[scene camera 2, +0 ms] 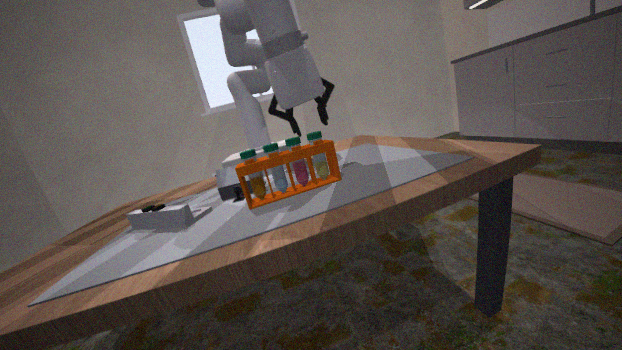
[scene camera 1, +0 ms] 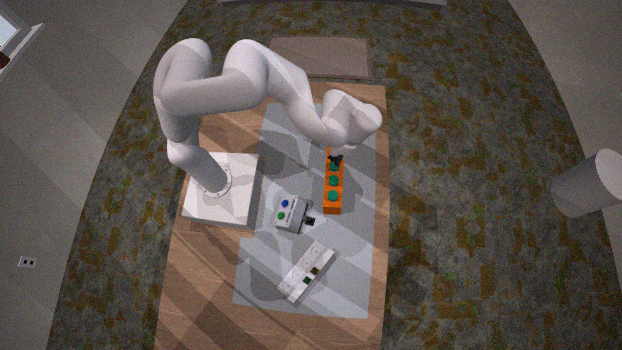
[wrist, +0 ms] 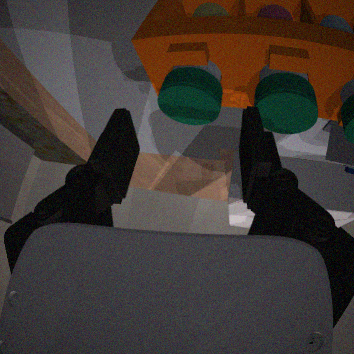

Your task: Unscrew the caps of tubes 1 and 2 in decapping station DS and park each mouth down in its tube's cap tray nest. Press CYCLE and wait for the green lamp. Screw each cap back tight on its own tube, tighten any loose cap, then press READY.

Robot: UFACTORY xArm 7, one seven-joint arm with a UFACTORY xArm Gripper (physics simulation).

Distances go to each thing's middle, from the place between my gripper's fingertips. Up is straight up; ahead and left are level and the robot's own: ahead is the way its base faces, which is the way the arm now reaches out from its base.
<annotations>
The grey control box (scene camera 1: 295, 212) lies 9 cm behind my hand, 22 cm to the right of it and 9 cm below it.
</annotations>
